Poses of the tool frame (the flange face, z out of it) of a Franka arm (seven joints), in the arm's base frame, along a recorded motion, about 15 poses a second.
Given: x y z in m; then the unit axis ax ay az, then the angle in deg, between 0 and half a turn.
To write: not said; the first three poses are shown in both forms.
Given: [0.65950 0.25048 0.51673 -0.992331 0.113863 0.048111 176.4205]
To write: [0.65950 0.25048 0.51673 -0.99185 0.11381 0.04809 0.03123]
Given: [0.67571 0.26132 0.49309 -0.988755 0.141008 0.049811 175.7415]
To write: [0.67571 0.26132 0.49309 -0.98807 0.14091 0.04978 0.03715]
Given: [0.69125 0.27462 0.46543 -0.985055 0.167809 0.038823 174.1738]
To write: [0.69125 0.27462 0.46543 -0.98378 0.16759 0.03877 0.05082]
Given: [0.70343 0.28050 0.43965 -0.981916 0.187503 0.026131 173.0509]
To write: [0.70343 0.28050 0.43965 -0.98011 0.18716 0.02608 0.06061]
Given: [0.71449 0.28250 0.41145 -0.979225 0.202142 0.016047 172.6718]
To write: [0.71449 0.28250 0.41145 -0.97722 0.20173 0.01601 0.06391]
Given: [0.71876 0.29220 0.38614 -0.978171 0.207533 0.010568 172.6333]
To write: [0.71876 0.29220 0.38614 -0.97615 0.20710 0.01055 0.06424]
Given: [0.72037 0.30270 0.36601 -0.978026 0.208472 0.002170 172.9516]
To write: [0.72037 0.30270 0.36601 -0.97618 0.20808 0.00217 0.06147]
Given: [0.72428 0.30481 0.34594 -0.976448 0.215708 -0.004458 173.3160]
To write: [0.72428 0.30481 0.34594 -0.97479 0.21534 -0.00445 0.05830]
